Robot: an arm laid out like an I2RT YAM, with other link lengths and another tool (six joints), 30 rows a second.
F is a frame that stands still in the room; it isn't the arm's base.
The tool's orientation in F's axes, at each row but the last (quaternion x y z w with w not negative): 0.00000, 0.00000, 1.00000, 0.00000; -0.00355, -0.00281, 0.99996, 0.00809; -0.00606, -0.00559, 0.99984, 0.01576; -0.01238, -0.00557, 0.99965, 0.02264; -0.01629, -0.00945, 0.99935, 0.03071; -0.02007, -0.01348, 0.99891, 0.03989; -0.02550, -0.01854, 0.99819, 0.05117; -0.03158, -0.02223, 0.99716, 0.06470; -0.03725, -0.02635, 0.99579, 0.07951; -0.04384, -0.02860, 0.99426, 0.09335
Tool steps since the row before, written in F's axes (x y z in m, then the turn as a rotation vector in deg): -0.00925, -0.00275, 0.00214, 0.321, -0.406, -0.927; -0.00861, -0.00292, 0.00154, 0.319, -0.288, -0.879; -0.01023, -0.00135, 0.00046, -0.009, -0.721, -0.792; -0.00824, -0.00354, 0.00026, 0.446, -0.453, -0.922; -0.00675, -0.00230, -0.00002, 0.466, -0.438, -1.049; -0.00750, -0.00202, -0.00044, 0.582, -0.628, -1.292; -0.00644, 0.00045, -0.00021, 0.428, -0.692, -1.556; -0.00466, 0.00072, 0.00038, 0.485, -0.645, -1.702; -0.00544, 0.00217, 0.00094, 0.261, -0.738, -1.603; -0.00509, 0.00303, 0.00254, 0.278, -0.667, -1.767
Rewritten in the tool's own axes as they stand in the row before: 0.00925, 0.00275, 0.00214, -0.321, 0.406, -0.927; 0.00855, 0.00305, 0.00162, -0.317, 0.288, -0.880; 0.01018, 0.00167, 0.00060, -0.004, 0.730, -0.784; 0.00806, 0.00390, 0.00050, -0.443, 0.443, -0.928; 0.00659, 0.00271, 0.00024, -0.458, 0.429, -1.056; 0.00733, 0.00262, -0.00008, -0.580, 0.617, -1.299; 0.00645, 0.00021, 0.00012, -0.420, 0.706, -1.552; 0.00468, -0.00014, 0.00066, -0.462, 0.659, -1.703; 0.00564, -0.00134, 0.00126, -0.263, 0.780, -1.582; 0.00534, -0.00221, 0.00285, -0.253, 0.718, -1.751
